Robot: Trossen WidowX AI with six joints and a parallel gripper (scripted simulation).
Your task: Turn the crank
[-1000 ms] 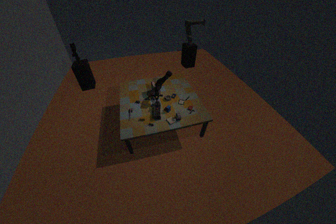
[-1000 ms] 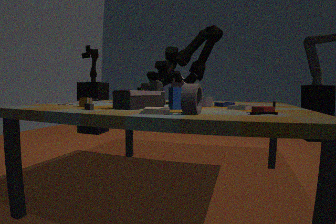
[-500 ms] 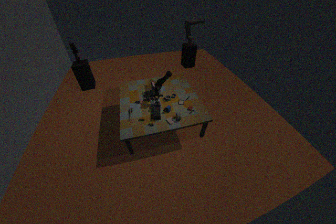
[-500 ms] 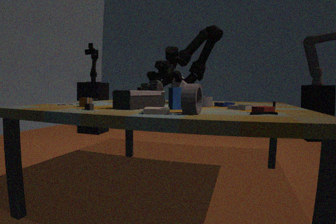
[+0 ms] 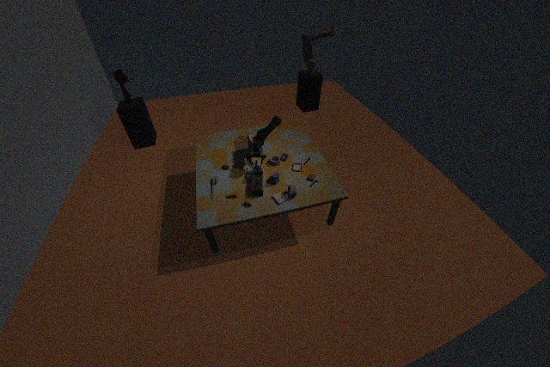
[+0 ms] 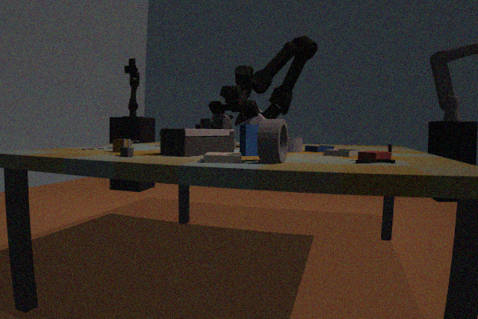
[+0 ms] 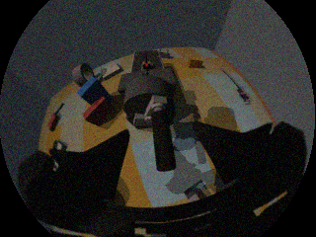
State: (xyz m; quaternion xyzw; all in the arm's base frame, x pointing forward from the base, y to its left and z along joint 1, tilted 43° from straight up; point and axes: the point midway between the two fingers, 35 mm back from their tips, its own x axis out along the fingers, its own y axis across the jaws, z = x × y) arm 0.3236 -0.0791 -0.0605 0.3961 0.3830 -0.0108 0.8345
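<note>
The dark crank handle is 2 cm behind my gripper tip, 1 cm to the left of it and 3 cm above it. Also, from my gripper tip: blue block 18 cm ahead, 13 cm to the left, 5 cm below; then red pointer 15 cm ahead, 3 cm to the right, 1 cm below; then yellow block 21 cm ahead, 28 cm to the right, 7 cm below.
</note>
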